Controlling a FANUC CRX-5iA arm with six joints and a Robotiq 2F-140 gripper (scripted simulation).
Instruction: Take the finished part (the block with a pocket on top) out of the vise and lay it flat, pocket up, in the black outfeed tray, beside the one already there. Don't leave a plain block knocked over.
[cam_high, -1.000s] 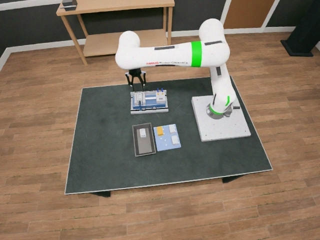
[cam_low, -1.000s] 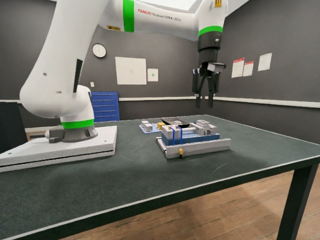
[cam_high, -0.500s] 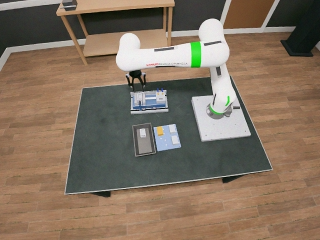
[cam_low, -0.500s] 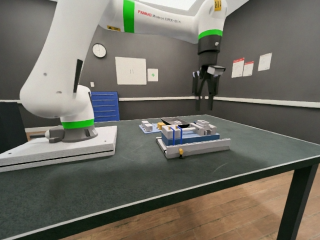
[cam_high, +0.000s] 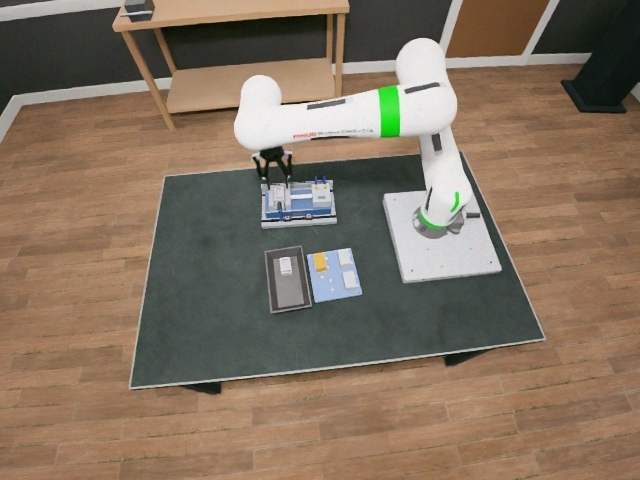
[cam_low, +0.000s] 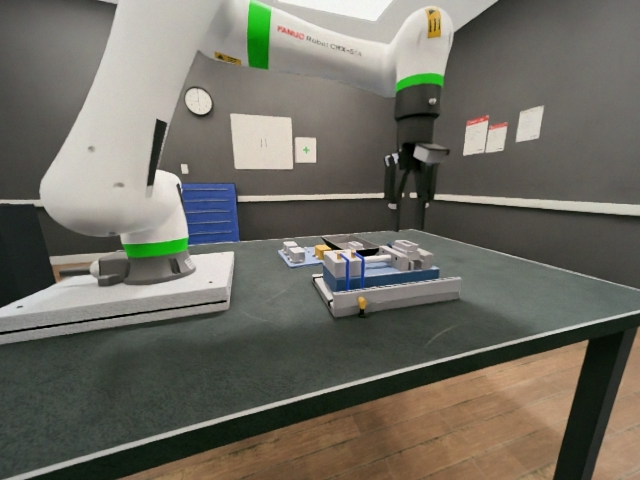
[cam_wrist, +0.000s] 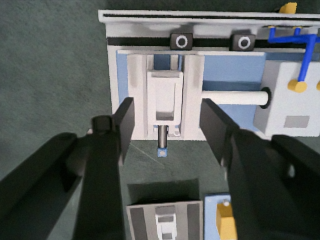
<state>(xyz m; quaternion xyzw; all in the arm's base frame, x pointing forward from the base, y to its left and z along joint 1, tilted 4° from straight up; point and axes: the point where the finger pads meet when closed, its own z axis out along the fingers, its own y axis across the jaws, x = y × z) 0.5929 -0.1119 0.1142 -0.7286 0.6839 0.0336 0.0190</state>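
Right now my hand is 8 cm above the pocketed part. Also, from my hand: light blue plate 20 cm behind, 30 cm to the left, 17 cm below; yellow block 15 cm behind, 26 cm to the left, 15 cm below.
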